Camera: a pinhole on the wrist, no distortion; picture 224 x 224 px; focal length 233.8 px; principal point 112.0 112.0 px. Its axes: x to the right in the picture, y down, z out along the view. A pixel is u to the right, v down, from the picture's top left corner.
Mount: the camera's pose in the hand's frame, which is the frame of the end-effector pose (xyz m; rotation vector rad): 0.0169 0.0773 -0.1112 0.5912 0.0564 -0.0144
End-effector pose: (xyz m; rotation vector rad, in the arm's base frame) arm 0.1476 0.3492 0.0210 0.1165 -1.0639 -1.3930
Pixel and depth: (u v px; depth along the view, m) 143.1 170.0 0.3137
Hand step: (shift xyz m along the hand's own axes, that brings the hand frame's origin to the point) 0.0762 -0.0328 0.1897
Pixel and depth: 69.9 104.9 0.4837
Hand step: -0.0468 -0.2048 0.2865
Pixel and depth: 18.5 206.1 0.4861
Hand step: -0.1475 -0.0317 0.4117
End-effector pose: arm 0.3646 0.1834 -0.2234 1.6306 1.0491 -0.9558
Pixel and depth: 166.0 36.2 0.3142
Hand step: 0.1017 -0.1822 0.0883
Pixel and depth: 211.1 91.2 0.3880
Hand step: 0.1991 -0.1672 0.1817
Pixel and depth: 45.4 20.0 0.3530
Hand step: -0.0703 -0.2351 0.1098
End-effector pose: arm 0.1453 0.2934 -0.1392 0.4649 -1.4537 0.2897
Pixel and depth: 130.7 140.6 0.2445
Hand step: 0.0493 -0.0341 0.1070
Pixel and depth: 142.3 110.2 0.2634
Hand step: 0.0638 -0.0711 0.1040
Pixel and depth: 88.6 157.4 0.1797
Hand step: 0.0088 0.0061 0.0582
